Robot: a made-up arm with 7 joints. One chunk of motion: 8 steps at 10 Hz.
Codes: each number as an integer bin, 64 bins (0 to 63) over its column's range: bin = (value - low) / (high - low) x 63, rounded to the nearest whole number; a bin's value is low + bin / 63 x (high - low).
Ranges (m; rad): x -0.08..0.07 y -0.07..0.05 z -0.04..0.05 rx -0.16..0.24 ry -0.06..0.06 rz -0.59..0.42
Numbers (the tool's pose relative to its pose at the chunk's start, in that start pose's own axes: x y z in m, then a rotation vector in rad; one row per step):
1: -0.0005 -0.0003 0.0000 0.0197 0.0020 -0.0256
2: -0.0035 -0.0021 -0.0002 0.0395 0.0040 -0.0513
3: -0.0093 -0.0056 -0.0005 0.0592 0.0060 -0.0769
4: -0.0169 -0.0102 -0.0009 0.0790 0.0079 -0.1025
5: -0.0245 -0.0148 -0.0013 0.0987 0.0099 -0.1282
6: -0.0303 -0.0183 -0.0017 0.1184 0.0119 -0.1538
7: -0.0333 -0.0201 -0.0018 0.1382 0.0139 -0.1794
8: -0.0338 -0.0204 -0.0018 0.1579 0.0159 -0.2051
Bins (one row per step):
1: 33 37 28 28 33 35
2: 32 36 28 31 34 34
3: 30 34 28 35 35 32
4: 27 31 27 38 36 30
5: 23 29 27 41 37 29
6: 21 27 27 44 38 27
7: 20 26 27 47 39 26
8: 19 26 27 50 40 24

